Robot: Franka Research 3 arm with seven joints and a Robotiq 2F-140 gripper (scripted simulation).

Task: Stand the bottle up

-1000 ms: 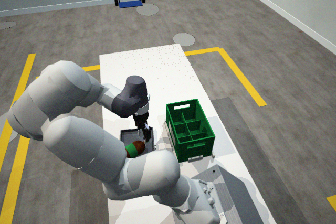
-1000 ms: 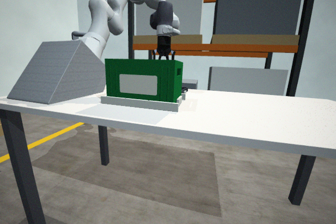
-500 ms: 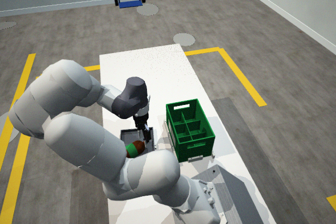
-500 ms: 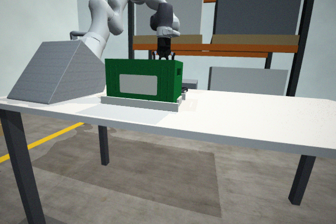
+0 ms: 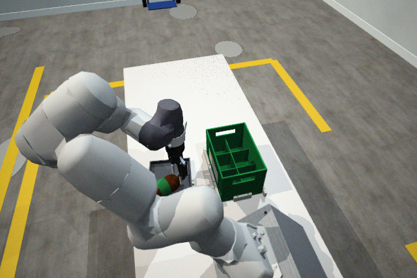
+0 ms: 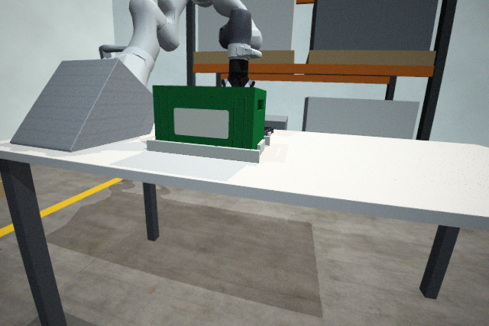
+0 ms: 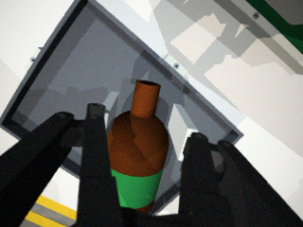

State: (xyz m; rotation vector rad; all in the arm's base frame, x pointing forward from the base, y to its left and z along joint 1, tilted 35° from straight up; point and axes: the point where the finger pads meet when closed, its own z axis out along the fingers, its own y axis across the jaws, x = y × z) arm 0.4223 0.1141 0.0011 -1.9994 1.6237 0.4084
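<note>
My hand is 1 cm past the brown bottle, 5 cm to the right of it and 4 cm above it. Also, from my hand: grey tray 1 cm ahead, 4 cm to the left, 6 cm below; then green crate 3 cm behind, 24 cm to the right, 1 cm above.
</note>
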